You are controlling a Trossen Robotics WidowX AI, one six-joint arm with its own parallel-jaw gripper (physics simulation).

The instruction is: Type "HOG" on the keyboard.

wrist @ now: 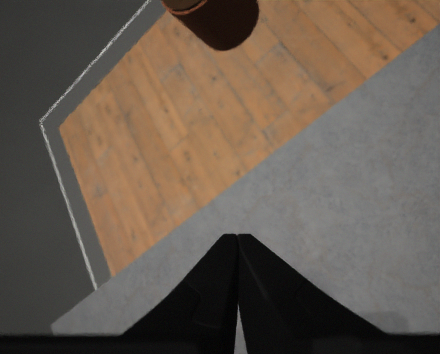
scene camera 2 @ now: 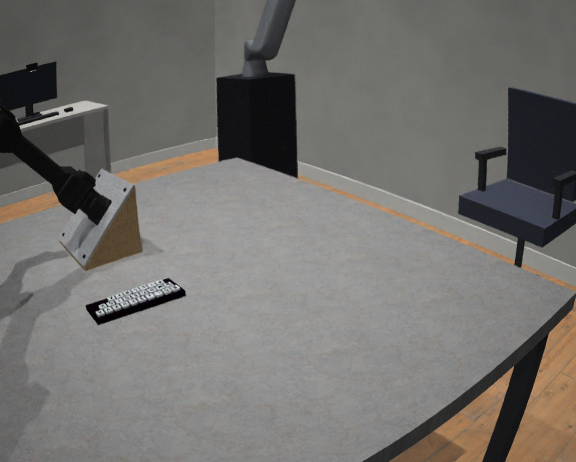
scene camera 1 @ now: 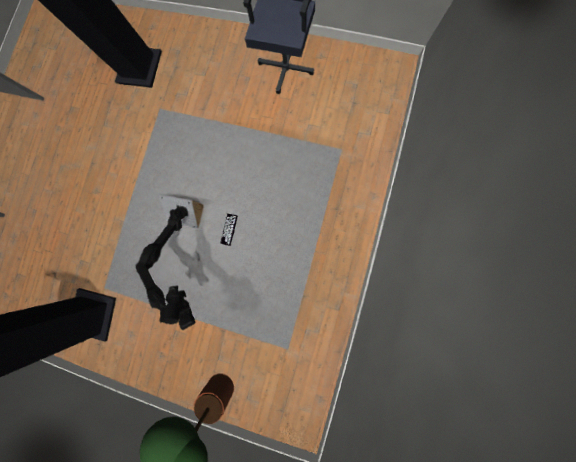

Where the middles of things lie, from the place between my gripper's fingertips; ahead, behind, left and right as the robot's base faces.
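I find the black keyboard (scene camera 2: 91, 308) 31 cm below my hand, 46 cm to the left of it and 1 cm behind it.
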